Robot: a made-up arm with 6 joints.
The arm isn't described. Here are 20 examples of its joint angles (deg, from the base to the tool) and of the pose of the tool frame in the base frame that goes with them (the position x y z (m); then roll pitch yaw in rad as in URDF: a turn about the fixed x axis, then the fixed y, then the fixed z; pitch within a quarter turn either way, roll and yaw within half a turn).
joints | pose
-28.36 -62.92 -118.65 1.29 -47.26 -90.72 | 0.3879 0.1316 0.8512 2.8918 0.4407 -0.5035
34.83 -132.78 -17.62 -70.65 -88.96 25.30 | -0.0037 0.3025 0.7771 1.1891 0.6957 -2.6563
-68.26 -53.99 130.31 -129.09 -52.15 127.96 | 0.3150 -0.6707 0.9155 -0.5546 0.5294 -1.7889
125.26 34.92 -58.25 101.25 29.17 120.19 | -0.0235 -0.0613 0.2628 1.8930 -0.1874 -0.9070
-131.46 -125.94 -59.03 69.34 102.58 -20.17 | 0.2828 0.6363 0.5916 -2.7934 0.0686 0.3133
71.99 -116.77 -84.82 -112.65 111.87 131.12 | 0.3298 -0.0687 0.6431 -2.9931 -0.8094 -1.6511
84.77 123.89 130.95 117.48 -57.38 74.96 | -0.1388 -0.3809 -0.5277 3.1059 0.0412 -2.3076
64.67 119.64 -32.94 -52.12 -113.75 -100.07 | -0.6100 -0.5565 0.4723 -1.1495 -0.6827 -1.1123
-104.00 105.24 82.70 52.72 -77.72 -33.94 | -0.2120 -0.0332 0.0979 -3.0998 -0.1933 1.1533
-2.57 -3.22 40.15 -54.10 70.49 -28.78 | 0.5045 0.2093 0.2113 -1.2161 1.2252 0.8344
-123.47 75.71 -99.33 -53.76 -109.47 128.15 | 0.4812 0.3373 -0.4293 1.9036 1.1304 3.1146
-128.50 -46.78 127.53 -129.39 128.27 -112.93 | 0.2493 -0.8163 0.6015 0.7532 -0.8544 0.0175
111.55 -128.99 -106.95 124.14 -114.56 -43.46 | -0.2435 -0.5989 0.0813 0.3792 -1.0512 -1.2241
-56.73 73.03 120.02 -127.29 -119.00 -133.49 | 0.0860 0.4290 -0.7521 1.6151 0.6839 0.3837
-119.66 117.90 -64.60 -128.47 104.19 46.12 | -0.0413 0.6225 0.3227 2.9703 -0.4155 0.8145
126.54 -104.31 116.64 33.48 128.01 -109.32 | -0.1059 -0.3336 0.3122 2.0708 0.1213 2.2551
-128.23 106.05 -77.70 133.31 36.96 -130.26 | 0.1074 0.0721 0.1034 2.3653 0.8220 -0.7257
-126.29 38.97 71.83 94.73 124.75 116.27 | -0.0371 -0.7525 0.1659 -2.5070 1.1310 -2.2738
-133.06 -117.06 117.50 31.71 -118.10 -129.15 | 0.0047 0.4223 0.2653 0.0877 0.7096 -2.5123
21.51 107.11 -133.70 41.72 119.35 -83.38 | 0.0910 -0.2977 0.0642 -2.8973 0.3548 -2.2440
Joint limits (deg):
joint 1: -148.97..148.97
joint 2: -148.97..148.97
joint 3: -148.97..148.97
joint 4: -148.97..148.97
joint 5: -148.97..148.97
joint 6: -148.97..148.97
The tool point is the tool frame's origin. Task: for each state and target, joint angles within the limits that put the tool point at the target. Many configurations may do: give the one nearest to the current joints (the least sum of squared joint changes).
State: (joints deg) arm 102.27 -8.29 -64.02 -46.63 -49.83 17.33
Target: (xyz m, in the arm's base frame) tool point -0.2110 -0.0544 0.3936
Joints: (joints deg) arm 125.50 -19.18 -35.46 -34.87 -24.00 15.36
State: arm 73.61 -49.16 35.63 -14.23 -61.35 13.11
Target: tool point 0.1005 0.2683 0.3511
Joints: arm 82.56 -73.50 47.15 -60.82 -83.10 7.67
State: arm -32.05 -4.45 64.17 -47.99 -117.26 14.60
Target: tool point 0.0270 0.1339 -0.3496
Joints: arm -36.10 15.68 52.80 -75.27 -148.97 32.17
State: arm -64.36 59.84 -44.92 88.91 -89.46 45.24
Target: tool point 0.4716 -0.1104 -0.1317
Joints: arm -61.06 100.37 -67.03 49.21 -110.07 51.14
